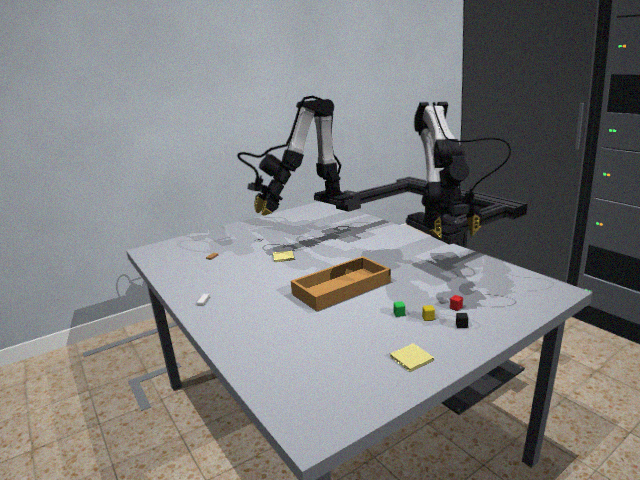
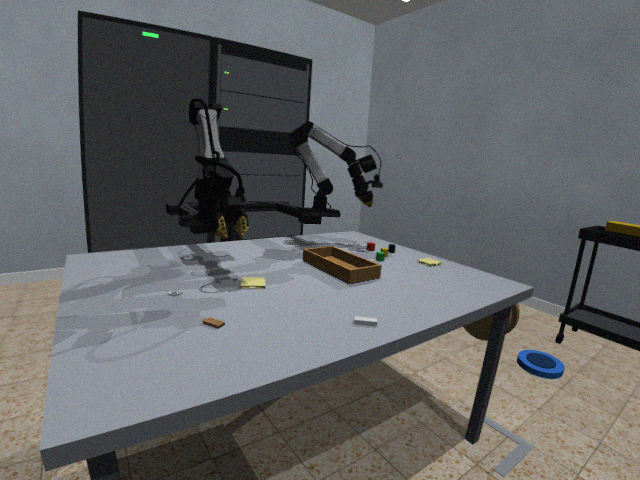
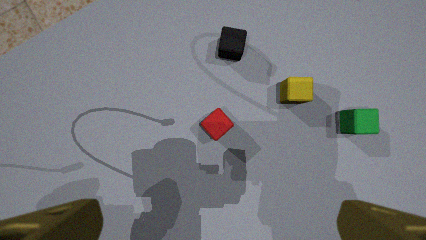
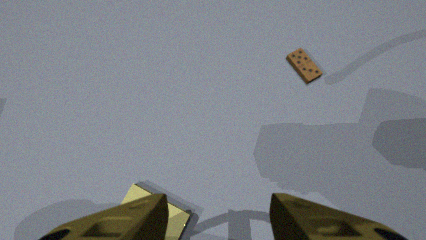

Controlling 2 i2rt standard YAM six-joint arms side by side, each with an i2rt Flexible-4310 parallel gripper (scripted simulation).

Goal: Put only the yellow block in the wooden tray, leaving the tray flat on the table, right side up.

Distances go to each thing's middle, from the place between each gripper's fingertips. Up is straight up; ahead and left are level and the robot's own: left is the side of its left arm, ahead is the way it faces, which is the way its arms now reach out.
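The yellow block (image 3: 294,90) is 13 cm ahead of my left hand, 1 cm to the left of it and 21 cm below it. Still going from my left hand, the black block (image 3: 232,41) is 9 cm ahead, 10 cm to the left and 21 cm below, while the green block (image 3: 354,121) is 17 cm ahead, 7 cm to the right and, again, 21 cm below. There's a wooden tray (image 1: 324,288) too, and that's 18 cm ahead of my left hand, 32 cm to the right of it and 21 cm below it.
My right gripper (image 2: 234,237) is 20 mm past the wooden tray, 460 mm to the right of it and 170 mm above it. From my right hand, you'd find the yellow block 790 mm to the left, 80 mm behind and 160 mm below. The green block is 710 mm to the left of my right hand, 40 mm behind it and 160 mm below it, and the black block is 880 mm to the left of that same right hand, 110 mm behind it and 160 mm below it.
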